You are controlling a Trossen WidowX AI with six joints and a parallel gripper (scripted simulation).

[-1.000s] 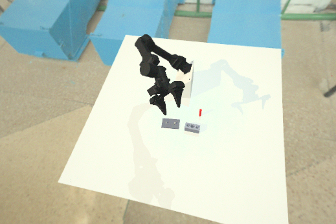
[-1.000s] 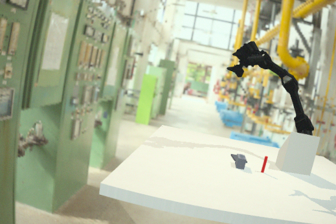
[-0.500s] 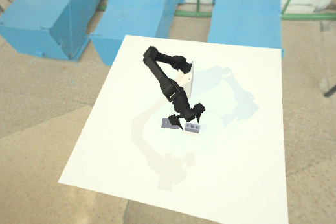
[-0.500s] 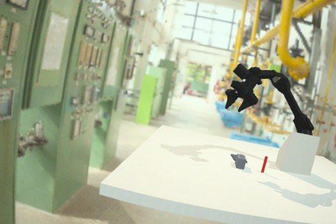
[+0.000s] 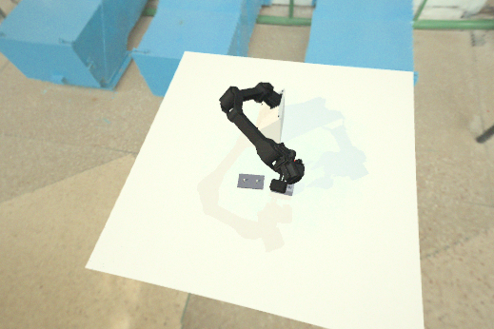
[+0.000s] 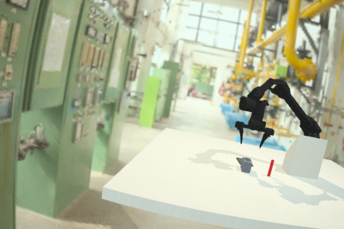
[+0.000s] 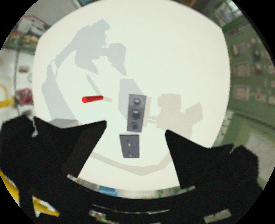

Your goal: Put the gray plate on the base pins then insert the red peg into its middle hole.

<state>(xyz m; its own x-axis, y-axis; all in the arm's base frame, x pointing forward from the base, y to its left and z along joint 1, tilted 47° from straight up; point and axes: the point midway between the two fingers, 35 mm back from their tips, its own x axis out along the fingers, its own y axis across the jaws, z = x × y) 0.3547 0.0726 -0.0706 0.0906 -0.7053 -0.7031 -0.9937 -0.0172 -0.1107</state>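
The gray plate lies 8 cm below my gripper tip. The rest, counted from my gripper tip: dark base 15 cm to the right, 11 cm below, 1 cm behind; then red peg 12 cm behind, 8 cm below, 3 cm to the left.
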